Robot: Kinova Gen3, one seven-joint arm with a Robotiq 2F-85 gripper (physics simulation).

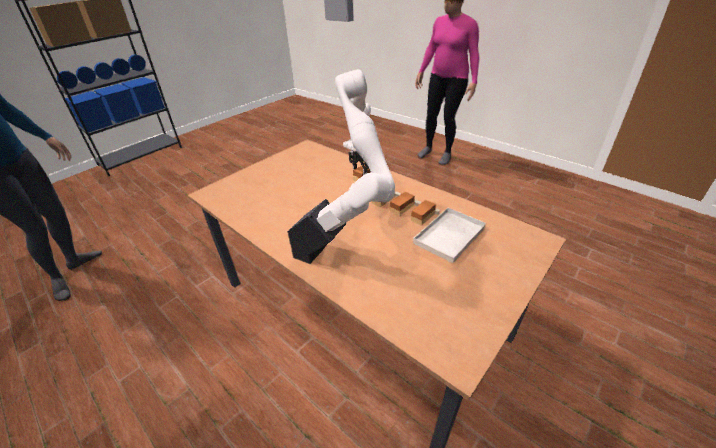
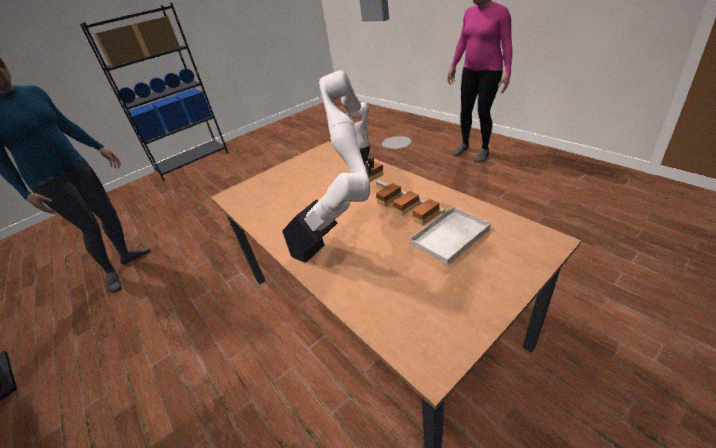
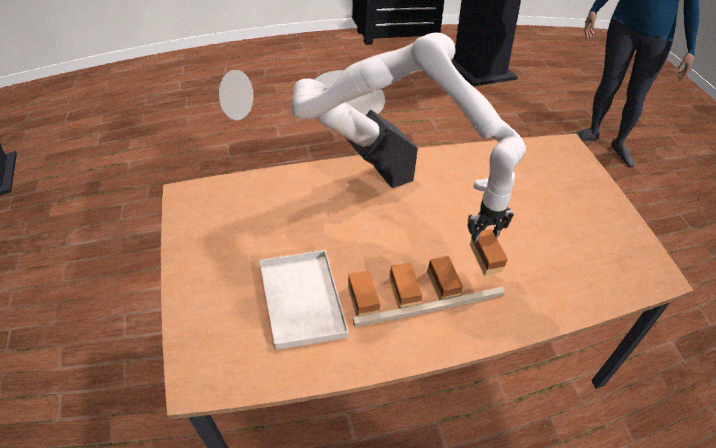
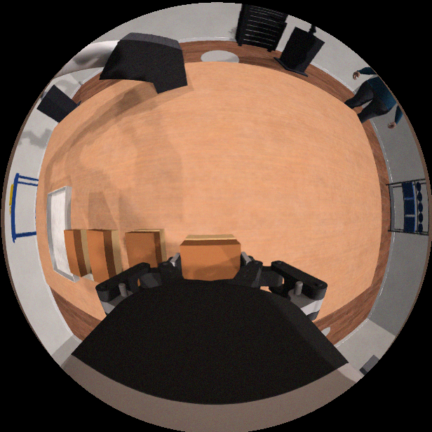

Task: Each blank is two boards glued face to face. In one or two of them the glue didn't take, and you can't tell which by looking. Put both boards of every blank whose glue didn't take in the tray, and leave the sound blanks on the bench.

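Frame: origin at the arm's base, x right, y ahead, z up, level; centimetres.
Where they show: gripper, between the fingertips: [image 1: 360, 173] [image 3: 484, 239]; arm's base, origin of its link: [image 1: 328, 219] [image 2: 317, 219] [image 3: 367, 133].
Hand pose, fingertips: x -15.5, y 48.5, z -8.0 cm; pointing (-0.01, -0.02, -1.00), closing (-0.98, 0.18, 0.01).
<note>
Each offset is from my fingertips to the top centre of the thing.
My gripper [image 3: 487, 235] [image 4: 210, 260] is shut on the rightmost blank {dy +3.8, dx +0.7, dz +1.7 cm} [image 3: 492, 254] [image 4: 210, 269], orange-brown board over pale board. The two boards are together, and the blank appears raised above the bench, apart from the strip. Three like blanks stand in a row: the one nearest the tray {dy -2.6, dx +36.8, dz -7.3 cm} [image 3: 364, 291] [image 2: 426, 209] [image 4: 75, 252], the middle one {dy -0.8, dx +24.7, dz -7.3 cm} [image 3: 405, 282] [image 2: 406, 200] [image 4: 102, 255], and the one nearest my gripper [image 3: 445, 275] [image 2: 388, 191] [image 4: 210, 260]. The tray {dy -9.4, dx +52.9, dz -10.3 cm} [image 3: 303, 301] [image 1: 448, 235] [image 2: 451, 235] is empty. Glue condition is not visible.
A low pale strip [image 3: 430, 307] runs along the ends of the three standing blanks. The black arm base [image 3: 396, 153] [image 1: 311, 235] stands at the opposite long side of the bench. Two people [image 1: 455, 47] [image 3: 641, 52] stand beyond the bench.
</note>
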